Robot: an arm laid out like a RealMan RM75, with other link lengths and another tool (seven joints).
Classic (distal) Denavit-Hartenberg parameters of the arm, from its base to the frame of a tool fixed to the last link. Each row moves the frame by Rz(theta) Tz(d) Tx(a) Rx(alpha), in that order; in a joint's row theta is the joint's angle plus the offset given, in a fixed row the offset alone. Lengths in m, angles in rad.
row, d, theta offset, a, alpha
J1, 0.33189, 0, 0, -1.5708
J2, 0, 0, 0, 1.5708
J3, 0.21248, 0, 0, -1.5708
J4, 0, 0, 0, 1.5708
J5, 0.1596, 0, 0, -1.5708
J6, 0, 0, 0, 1.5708
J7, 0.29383, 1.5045, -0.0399, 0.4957
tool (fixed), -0.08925, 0, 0, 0
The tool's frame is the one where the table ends.
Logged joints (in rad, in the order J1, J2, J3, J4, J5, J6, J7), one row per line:
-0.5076, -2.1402, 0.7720, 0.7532, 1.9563, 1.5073, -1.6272
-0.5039, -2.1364, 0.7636, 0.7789, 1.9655, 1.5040, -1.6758
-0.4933, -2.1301, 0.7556, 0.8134, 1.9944, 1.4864, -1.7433
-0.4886, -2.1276, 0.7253, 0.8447, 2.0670, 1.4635, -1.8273
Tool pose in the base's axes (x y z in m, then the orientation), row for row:
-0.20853, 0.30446, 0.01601, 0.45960, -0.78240, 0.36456, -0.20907
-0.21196, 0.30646, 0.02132, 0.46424, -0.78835, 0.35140, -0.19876
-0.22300, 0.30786, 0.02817, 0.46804, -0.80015, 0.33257, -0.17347
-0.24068, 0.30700, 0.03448, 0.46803, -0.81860, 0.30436, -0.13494
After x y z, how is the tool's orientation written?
As a quaternion, w x y z.
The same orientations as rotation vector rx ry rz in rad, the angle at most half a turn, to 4 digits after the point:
-1.9262, 0.8975, -0.5147
-1.9368, 0.8633, -0.4883
-1.9625, 0.8157, -0.4255
-2.0078, 0.7465, -0.3310

